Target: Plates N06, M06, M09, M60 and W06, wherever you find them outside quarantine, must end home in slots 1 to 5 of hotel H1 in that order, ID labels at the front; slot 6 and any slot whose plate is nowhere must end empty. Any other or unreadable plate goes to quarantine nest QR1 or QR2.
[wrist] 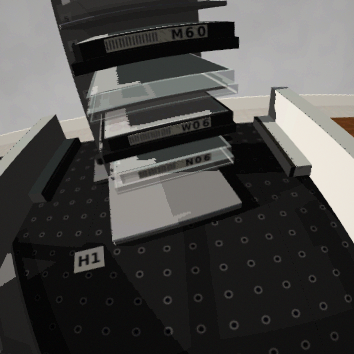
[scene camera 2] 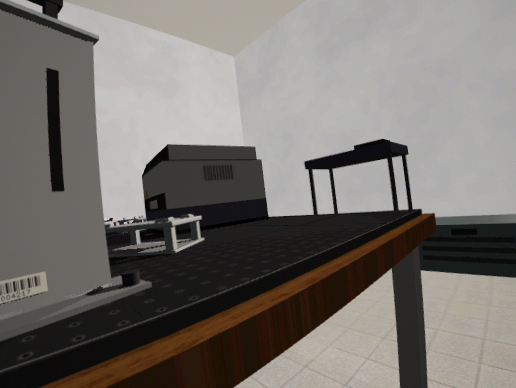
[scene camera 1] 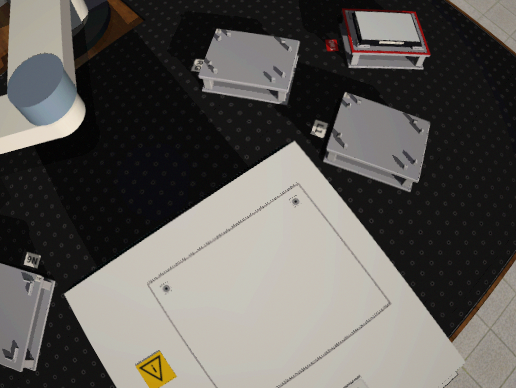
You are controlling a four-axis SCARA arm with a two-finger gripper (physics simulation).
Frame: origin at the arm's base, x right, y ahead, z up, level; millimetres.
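Seen in the pictures: gripper, between the fingertips: [wrist: 162, 114].
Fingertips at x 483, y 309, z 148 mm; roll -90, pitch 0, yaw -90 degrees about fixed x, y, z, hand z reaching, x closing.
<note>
Offsets run from my fingertips to a thing's top centre. "spot": to the spot under its first point.
In the wrist view my gripper [wrist: 162, 114] is open and empty, its fingers spread at left and right of the hotel H1 {spot: dz -127, dx +42, dy +46 mm} [wrist: 137, 215], seen beyond and between them. Stacked in the hotel from the bottom are clear plate N06 {dz -37, dx +71, dy +12 mm} [wrist: 172, 168], black plate W06 {dz -11, dx +71, dy +12 mm} [wrist: 170, 131], a clear plate or lid {dz +15, dx +71, dy +12 mm} [wrist: 165, 91] with no readable label, and black plate M60 {dz +41, dx +71, dy +12 mm} [wrist: 155, 42]. A thin edge shows above M60, cut off by the frame. M06 and M09 show no readable label. A black plate with a pale top {dz -71, dx -949, dy +259 mm} [scene camera 1: 389, 27] sits on the red-rimmed nest {spot: dz -130, dx -911, dy +300 mm} [scene camera 1: 385, 65].
Nests RG {dz -75, dx -696, dy +136 mm} [scene camera 1: 250, 55], L1 {dz -75, dx -751, dy +405 mm} [scene camera 1: 380, 132] and N6 {spot: dz -85, dx -92, dy +224 mm} [scene camera 1: 12, 312] show bare tops. A large white housing {dz +117, dx -385, dy +513 mm} [scene camera 1: 270, 280] fills the lower middle. The arm [scene camera 1: 42, 90] is at upper left. A grey cabinet {spot: dz -20, dx +151, dy +82 mm} [scene camera 2: 75, 165], dark instrument {spot: dz +1, dx -238, dy +480 mm} [scene camera 2: 215, 182] and black stand [scene camera 2: 350, 156] also show.
</note>
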